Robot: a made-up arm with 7 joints.
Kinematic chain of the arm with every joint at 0, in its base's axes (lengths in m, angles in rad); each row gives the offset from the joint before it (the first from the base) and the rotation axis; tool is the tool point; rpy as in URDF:
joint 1: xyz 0 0 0.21 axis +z
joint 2: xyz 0 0 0 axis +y
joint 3: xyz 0 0 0.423 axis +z
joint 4: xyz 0.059 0 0 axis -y
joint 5: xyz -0.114 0 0.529 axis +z
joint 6: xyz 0 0 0 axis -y
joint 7: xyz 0.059 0 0 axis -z
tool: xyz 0 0 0 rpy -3.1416 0 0
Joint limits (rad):
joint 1: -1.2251..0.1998
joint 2: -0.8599..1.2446
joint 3: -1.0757..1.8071
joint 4: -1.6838..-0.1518
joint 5: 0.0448..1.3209
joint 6: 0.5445..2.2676
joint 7: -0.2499..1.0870
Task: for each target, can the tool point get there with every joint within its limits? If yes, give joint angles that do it. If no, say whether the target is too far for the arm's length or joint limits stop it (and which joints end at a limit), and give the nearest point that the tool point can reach.
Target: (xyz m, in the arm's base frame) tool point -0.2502 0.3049 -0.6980
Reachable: no: joint limits stop it (at a limit: joint 1, joint 2, joint 4, joint 5, joint 6) | nearest point 0.5227 0.3591 -0.1948 | short by 0.924 m
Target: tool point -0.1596 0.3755 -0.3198
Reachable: no: joint limits stop it (at a limit: joint 1, joint 2, joint 4, joint 5, joint 6) | nearest point 0.4629 0.5022 -0.1056 | short by 0.670 m
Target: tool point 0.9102 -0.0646 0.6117
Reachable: yes | joints -0.0236 0.8592 -0.2154 -0.5570 0.5446 0.8546 0.9589
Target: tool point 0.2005 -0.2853 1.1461
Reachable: yes | joints -0.8614 0.1485 -0.2038 -0.3868 0.1974 0.7494 0.9343
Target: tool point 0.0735 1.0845 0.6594
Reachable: no: too far | nearest point 0.0581 0.8573 0.6576 | short by 0.228 m
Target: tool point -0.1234 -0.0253 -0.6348
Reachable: no: joint limits stop it (at a limit: joint 1, joint 2, joint 4, joint 5, joint 6) | nearest point 0.1118 -0.5950 -0.2367 | short by 0.734 m
